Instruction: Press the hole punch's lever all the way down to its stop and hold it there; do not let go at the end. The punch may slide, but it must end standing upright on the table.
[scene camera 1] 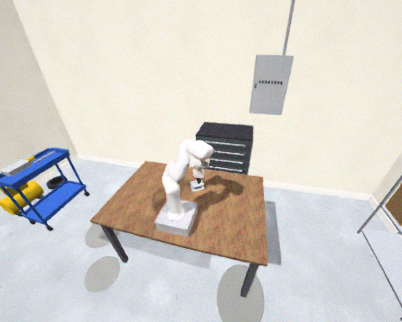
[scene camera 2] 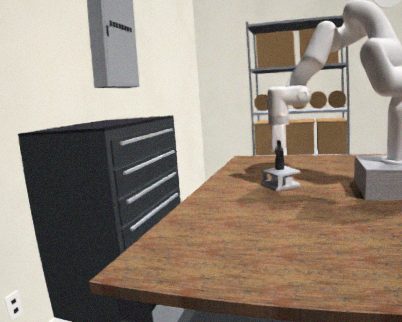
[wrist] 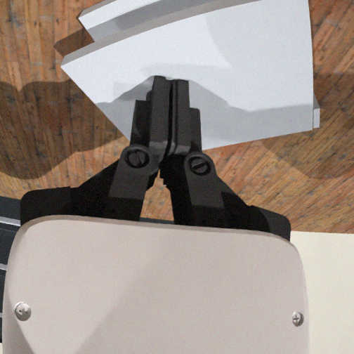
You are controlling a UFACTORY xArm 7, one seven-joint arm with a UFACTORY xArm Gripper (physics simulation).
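Frame: origin at the arm's base, x back, y right, z up, level; millimetres.
Where they show: gripper, between the fingertips: [scene camera 1: 199, 182] [scene camera 2: 280, 169]; arm's base, origin of its link: [scene camera 1: 176, 213] [scene camera 2: 401, 161].
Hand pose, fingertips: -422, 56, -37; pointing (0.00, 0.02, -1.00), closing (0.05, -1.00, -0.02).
Each offset is from my fingertips to the centre of the thing, as dx, dy, dz. "pt": to the spot under its first point. Level surfaces: height alone.
The light grey hole punch @(+3, -22, -28) [scene camera 1: 198, 187] [scene camera 2: 289, 186] stands upright on the wooden table @(dz -59) [scene camera 1: 230, 220] [scene camera 2: 240, 250]. Its flat lever @(pt +46, -41, +0) [scene camera 2: 291, 171] [wrist: 260, 60] lies nearly level above the base in scene camera 2; whether it is at its stop cannot be told. In the wrist view the lever covers much of the base. My gripper [scene camera 1: 199, 181] [scene camera 2: 280, 168] [wrist: 165, 98] is shut and empty, pointing down, with its black fingertips on the lever's top face, near one end.
The arm's grey base block [scene camera 1: 175, 224] [scene camera 2: 382, 180] stands on the same table. A dark drawer cabinet [scene camera 1: 225, 131] [scene camera 2: 65, 200] stands beyond the table's edge near the punch. A shelf rack [scene camera 2: 300, 68] is behind in scene camera 2, and a blue cart [scene camera 1: 62, 194] is at the left in scene camera 1.
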